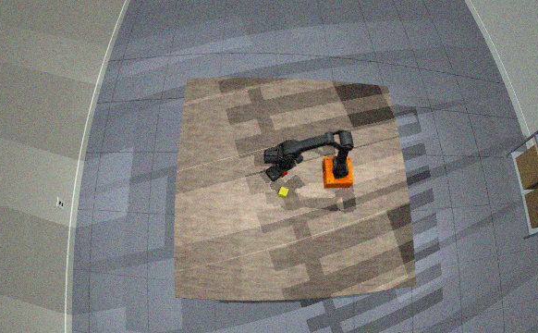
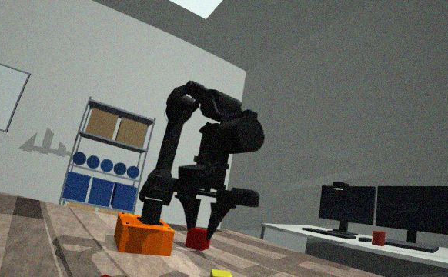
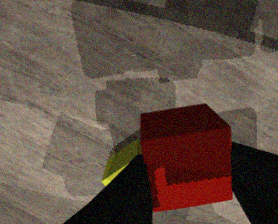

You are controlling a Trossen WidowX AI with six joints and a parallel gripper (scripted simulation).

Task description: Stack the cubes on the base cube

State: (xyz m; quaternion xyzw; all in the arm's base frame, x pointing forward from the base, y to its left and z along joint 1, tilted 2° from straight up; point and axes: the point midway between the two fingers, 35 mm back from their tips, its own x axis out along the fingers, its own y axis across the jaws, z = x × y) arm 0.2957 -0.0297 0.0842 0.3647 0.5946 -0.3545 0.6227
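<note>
Now: the yellow cube 7 cm to the left of my gripper tip and 10 cm below it.
</note>
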